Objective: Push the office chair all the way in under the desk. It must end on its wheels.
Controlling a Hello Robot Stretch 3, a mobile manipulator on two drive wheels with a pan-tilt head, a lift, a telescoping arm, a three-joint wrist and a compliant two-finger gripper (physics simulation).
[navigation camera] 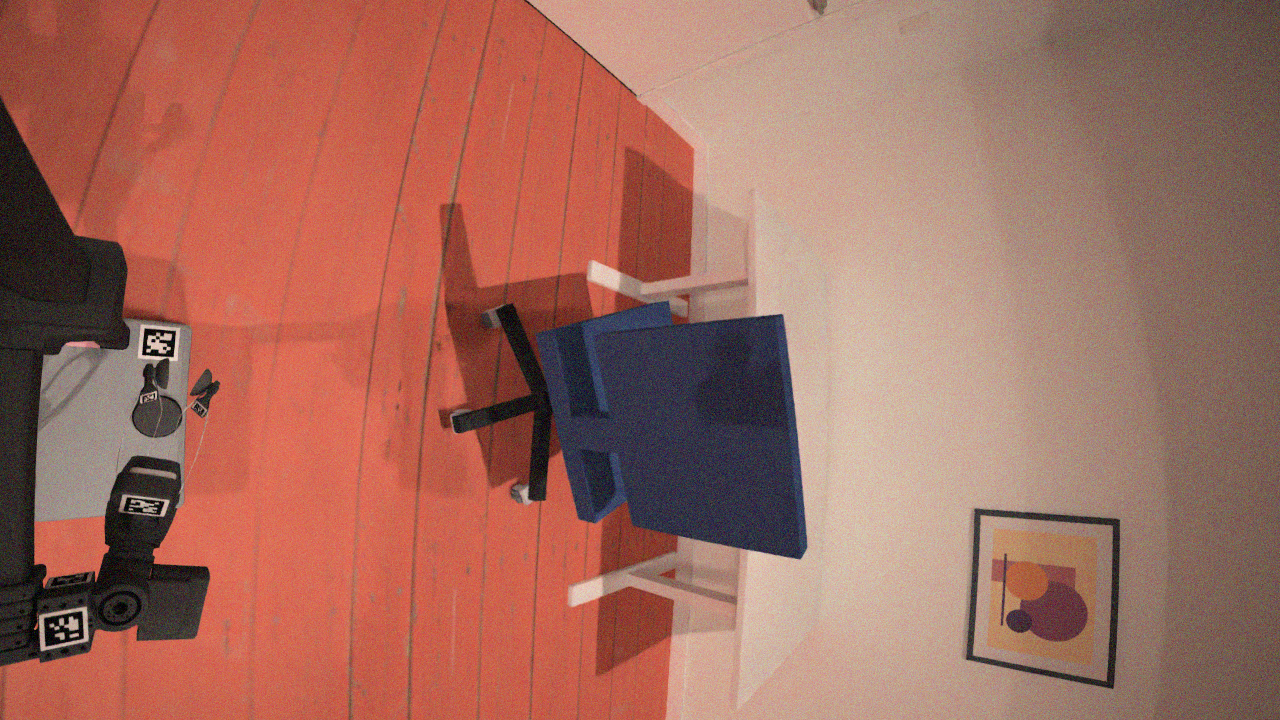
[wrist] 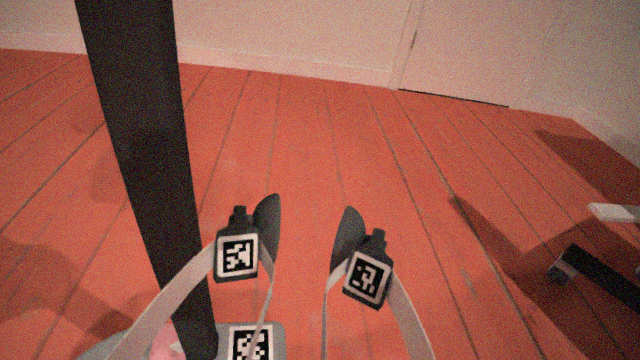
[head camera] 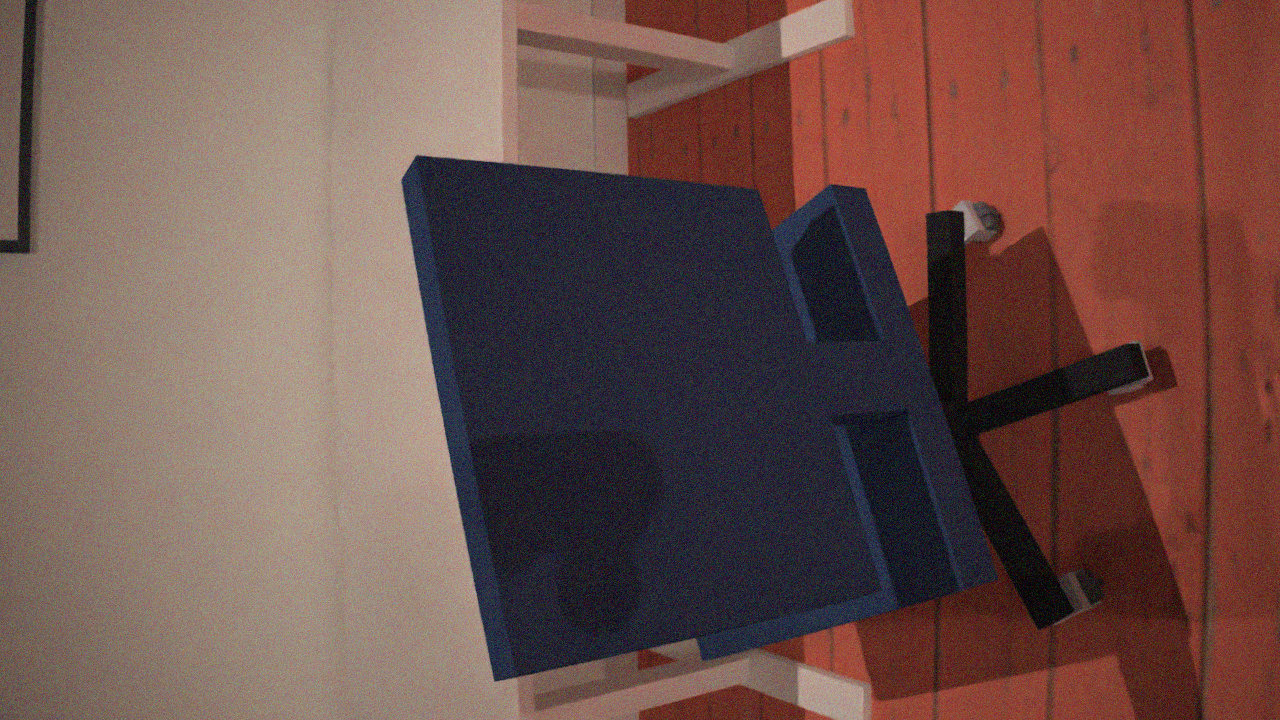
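Seen in the pictures: gripper, fingertip midpoint: (navigation camera: pixel 187 365); robot's base, origin of the base link: (navigation camera: pixel 156 412).
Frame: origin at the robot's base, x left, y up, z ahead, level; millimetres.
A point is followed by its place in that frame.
Note:
The blue office chair (head camera: pixel 626 358) {x -55, y 815, z 760 mm} (navigation camera: pixel 707 465) {x -74, y 812, z 766 mm} stands upright on its black wheeled base, its backrest toward me and turned slightly relative to the desk. It is in front of the white desk (head camera: pixel 420 80) {x -553, y 720, z 1437 mm} (navigation camera: pixel 774 608) {x -618, y 720, z 1380 mm}, between the two leg frames, and hides the desk's middle. How far the seat reaches under the top is hidden. In the wrist view, one leg of the chair (wrist: pixel 600 275) shows at the right edge, near a desk foot (wrist: pixel 612 212). My gripper (navigation camera: pixel 181 379) {x 83, y 462, z 33 mm} (wrist: pixel 309 223) {x 83, y 462, z 33 mm} is partly open with nothing between the fingers, over my base and well away from the chair.
A wall rises behind the desk, with a framed picture (navigation camera: pixel 1042 595) {x -628, y 1505, z 1907 mm} to the desk's side. A pale door (wrist: pixel 465 50) is at the far side of the room. My dark mast (wrist: pixel 145 150) and grey base (navigation camera: pixel 89 474) {x -96, y 160, z -89 mm} are beside the gripper.

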